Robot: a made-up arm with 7 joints. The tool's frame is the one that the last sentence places. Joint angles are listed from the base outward.
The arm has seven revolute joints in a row. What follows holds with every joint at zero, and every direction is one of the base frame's.
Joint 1 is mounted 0.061 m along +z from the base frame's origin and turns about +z.
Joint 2 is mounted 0.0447 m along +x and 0.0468 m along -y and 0.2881 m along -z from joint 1 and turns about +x.
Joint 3 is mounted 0.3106 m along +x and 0.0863 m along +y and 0.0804 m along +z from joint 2 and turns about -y.
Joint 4 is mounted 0.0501 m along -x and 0.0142 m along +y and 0.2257 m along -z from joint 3 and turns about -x.
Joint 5 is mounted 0.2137 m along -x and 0.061 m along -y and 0.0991 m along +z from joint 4 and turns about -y.
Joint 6 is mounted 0.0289 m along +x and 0.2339 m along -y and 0.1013 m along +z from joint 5 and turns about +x.
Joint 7 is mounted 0.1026 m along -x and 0.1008 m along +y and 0.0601 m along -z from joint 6 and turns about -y.
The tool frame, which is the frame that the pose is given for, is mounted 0.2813 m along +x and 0.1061 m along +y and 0.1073 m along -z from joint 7; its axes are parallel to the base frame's.
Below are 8 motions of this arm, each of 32 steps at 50 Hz.
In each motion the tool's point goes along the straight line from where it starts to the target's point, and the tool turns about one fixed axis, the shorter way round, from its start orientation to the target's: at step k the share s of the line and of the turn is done. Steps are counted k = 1, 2, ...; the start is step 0. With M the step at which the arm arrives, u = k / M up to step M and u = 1 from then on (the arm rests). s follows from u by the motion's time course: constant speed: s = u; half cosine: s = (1 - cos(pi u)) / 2; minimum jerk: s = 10 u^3 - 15 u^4 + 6 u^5.
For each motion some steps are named. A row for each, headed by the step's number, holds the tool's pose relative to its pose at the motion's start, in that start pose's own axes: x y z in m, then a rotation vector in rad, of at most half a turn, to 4 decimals.
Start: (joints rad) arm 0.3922 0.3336 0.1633 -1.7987 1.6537 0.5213 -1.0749
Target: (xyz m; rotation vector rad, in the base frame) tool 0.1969 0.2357 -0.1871 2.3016 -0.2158 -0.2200
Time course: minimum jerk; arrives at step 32
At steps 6, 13, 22, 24, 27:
6: -0.0021 0.0011 -0.0098 -0.0036 -0.0023 -0.0171
13: -0.0140 0.0074 -0.0662 -0.0245 -0.0152 -0.1149
22: -0.0350 0.0186 -0.1653 -0.0611 -0.0381 -0.2870
24: -0.0383 0.0203 -0.1807 -0.0668 -0.0416 -0.3137
27: -0.0414 0.0220 -0.1956 -0.0723 -0.0450 -0.3395

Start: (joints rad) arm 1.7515 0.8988 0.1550 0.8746 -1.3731 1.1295 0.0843
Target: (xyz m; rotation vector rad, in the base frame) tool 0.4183 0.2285 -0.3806 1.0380 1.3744 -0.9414
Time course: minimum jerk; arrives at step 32
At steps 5, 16, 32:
5: 0.0011 -0.0118 0.0119 0.0520 -0.0027 -0.0086
16: 0.0188 -0.1981 0.1994 0.8728 -0.0447 -0.1438
32: 0.0376 -0.3961 0.3989 1.7456 -0.0893 -0.2876

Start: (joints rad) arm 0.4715 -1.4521 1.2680 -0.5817 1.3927 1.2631 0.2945
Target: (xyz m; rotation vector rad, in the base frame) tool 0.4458 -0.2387 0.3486 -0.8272 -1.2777 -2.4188
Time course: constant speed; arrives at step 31
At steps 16, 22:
16: 0.1383 -0.0938 0.1228 0.6467 0.1113 -0.1126
22: 0.1902 -0.1290 0.1688 0.8892 0.1531 -0.1548

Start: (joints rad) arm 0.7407 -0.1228 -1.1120 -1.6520 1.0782 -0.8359 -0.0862
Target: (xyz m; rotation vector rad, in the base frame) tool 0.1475 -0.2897 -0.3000 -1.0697 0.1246 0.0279
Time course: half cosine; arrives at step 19
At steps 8, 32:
8: 0.0549 -0.0103 0.0524 -0.3292 -0.2545 0.1128
32: 0.1455 -0.0273 0.1389 -0.8726 -0.6746 0.2990

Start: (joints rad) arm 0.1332 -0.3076 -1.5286 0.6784 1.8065 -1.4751 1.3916
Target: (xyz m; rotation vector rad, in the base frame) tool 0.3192 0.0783 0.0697 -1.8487 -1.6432 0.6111
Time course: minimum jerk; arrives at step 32
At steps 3, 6, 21, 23, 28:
3: -0.0011 -0.0005 0.0005 -0.0045 0.0058 0.0013
6: -0.0072 -0.0032 0.0036 -0.0305 0.0397 0.0092
21: -0.1149 -0.0513 0.0568 -0.4850 0.6312 0.1454
23: -0.1277 -0.0570 0.0631 -0.5391 0.7016 0.1616
28: -0.1460 -0.0652 0.0721 -0.6162 0.8020 0.1847

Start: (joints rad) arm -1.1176 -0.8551 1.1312 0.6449 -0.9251 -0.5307 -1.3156
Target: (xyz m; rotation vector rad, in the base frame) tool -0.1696 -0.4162 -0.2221 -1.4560 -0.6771 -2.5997
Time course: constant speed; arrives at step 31
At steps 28, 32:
28: -0.0895 -0.1116 0.2237 1.0169 -0.5460 -0.6986
32: -0.0991 -0.1236 0.2476 1.1258 -0.6045 -0.7735

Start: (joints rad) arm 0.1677 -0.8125 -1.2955 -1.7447 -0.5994 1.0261 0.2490
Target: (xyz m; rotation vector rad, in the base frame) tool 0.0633 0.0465 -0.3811 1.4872 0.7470 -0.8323
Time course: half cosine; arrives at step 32
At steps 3, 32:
3: 0.0018 -0.0032 -0.0028 -0.0145 0.0092 0.0051
32: 0.0853 -0.1475 -0.1296 -0.6732 0.4254 0.2379

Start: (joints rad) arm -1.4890 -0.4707 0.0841 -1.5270 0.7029 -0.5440 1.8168
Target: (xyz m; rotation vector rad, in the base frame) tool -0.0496 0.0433 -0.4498 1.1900 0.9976 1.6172
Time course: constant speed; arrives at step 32
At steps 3, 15, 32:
3: -0.0111 0.0064 0.0173 -0.0983 -0.0235 -0.0330
15: -0.0553 0.0322 0.0863 -0.4913 -0.1173 -0.1649
32: -0.1181 0.0687 0.1842 -1.0480 -0.2502 -0.3517

